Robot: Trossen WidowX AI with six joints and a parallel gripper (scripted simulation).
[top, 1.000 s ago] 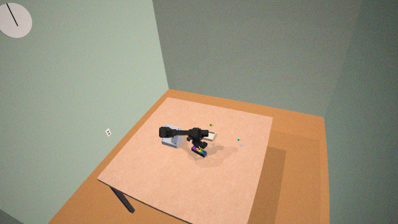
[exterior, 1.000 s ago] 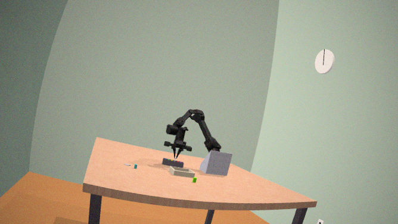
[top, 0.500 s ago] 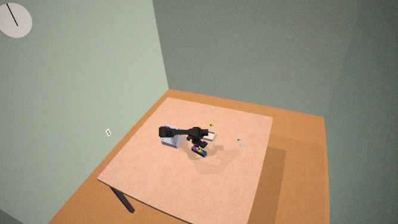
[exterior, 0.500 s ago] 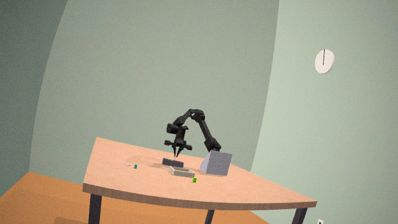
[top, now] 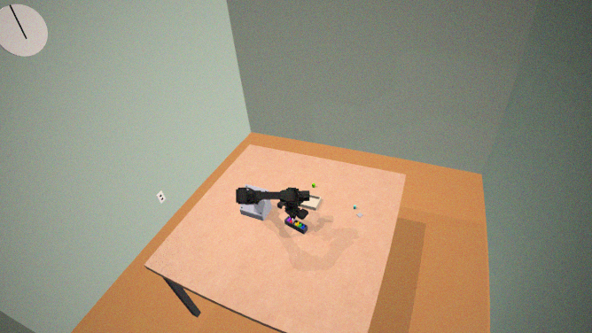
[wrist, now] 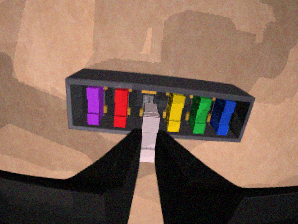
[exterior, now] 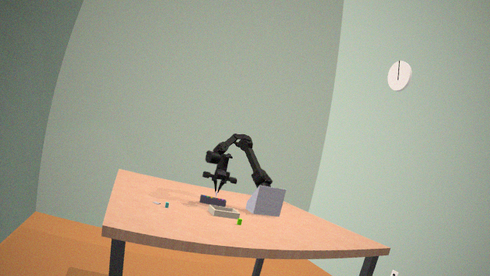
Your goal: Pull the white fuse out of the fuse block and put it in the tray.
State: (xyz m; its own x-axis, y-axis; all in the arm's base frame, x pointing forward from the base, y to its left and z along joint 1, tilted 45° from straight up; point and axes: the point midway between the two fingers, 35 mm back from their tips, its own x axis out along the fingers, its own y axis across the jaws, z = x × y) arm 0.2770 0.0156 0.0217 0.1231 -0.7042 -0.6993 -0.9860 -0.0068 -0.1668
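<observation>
Now: the tray 2 cm behind my gripper tip, 21 cm to the left of it and 7 cm below it. From my gripper tip the other things lie so: green cube 6 cm behind, 36 cm to the left, 6 cm below; teal block 27 cm ahead, 29 cm to the left, 6 cm below; white fuse 1 cm below.
</observation>
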